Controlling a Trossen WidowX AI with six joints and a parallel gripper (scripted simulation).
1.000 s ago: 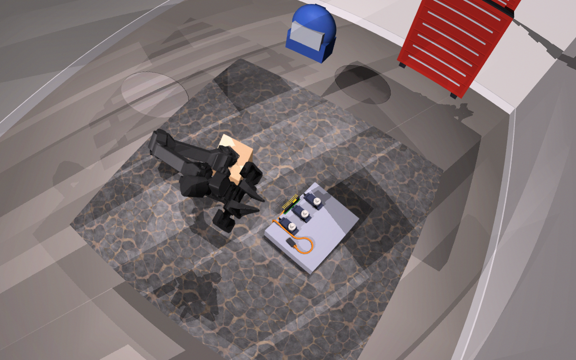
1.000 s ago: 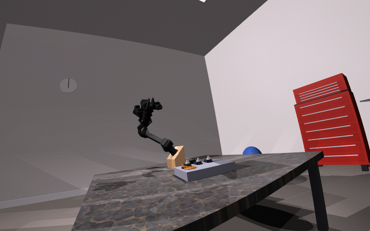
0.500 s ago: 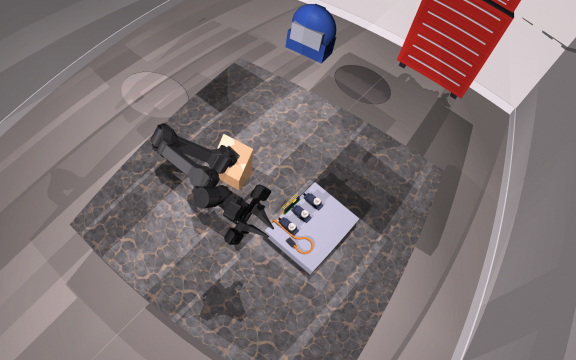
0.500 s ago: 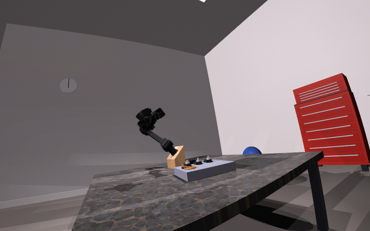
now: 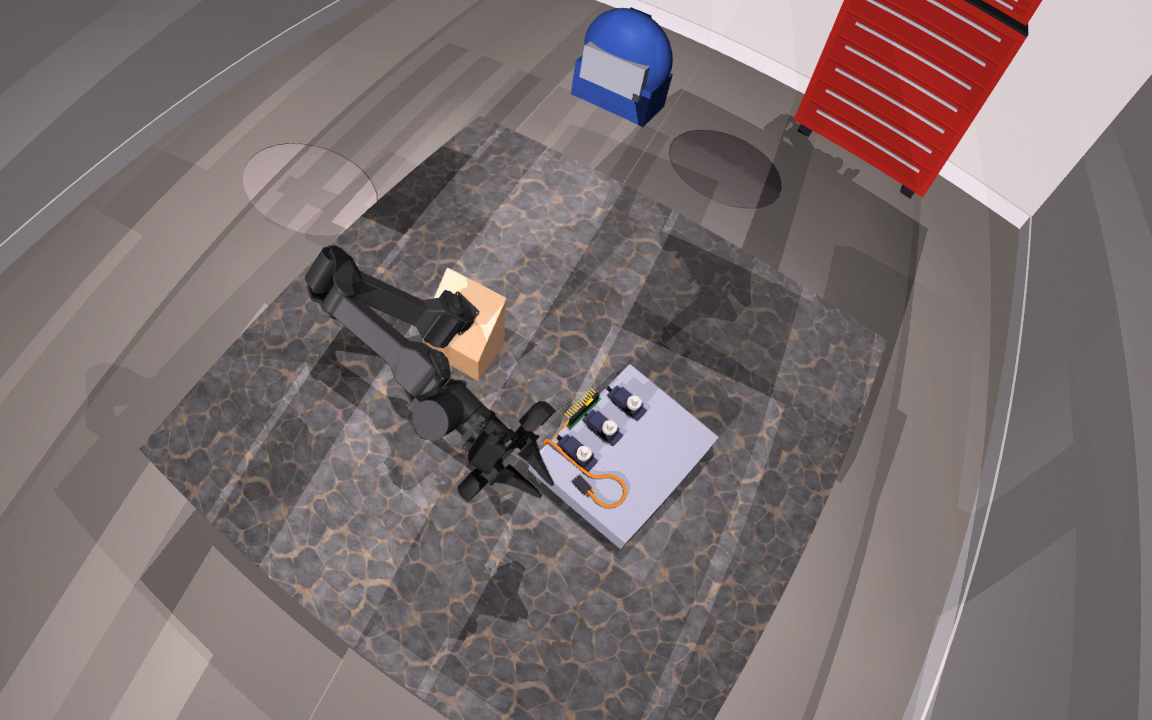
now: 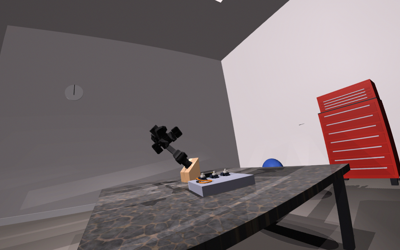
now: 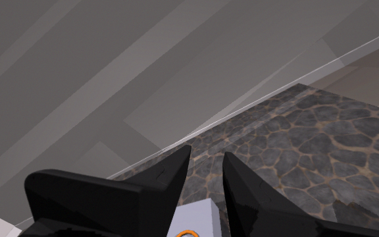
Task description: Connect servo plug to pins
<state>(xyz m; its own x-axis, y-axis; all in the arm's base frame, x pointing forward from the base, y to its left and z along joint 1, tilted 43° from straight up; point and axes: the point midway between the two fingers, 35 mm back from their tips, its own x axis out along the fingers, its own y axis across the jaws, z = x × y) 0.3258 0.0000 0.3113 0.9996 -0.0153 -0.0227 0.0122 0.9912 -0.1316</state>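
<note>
Right now my gripper tip is 260 mm to the right of the yellow band, 210 mm above it and 100 mm past it. From my gripper tip the other things lie so: grey holder 260 mm below, 240 mm to the left, 60 mm ahead.
</note>
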